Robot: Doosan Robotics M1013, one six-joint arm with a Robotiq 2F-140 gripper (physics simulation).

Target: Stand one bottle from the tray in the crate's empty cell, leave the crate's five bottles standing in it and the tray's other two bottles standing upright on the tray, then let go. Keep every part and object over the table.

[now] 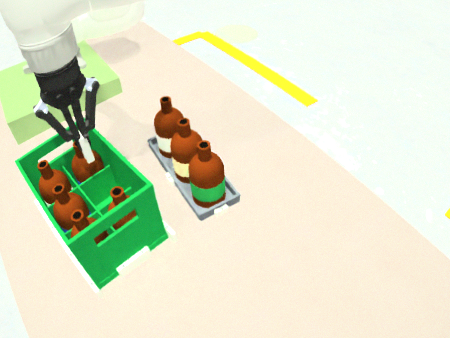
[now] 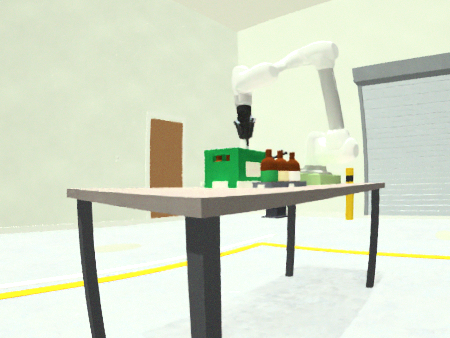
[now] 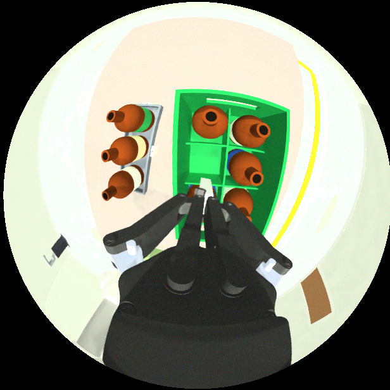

Labels:
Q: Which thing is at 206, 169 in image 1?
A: A green-label bottle.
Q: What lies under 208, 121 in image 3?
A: A white-label bottle.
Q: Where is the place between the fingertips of my gripper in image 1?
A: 89, 157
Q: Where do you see a white-label bottle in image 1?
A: At 50, 177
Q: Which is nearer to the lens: the green-label bottle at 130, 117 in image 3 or the white-label bottle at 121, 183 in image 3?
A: The green-label bottle.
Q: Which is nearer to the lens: the white-label bottle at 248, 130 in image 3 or the green-label bottle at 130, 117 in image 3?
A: The white-label bottle.

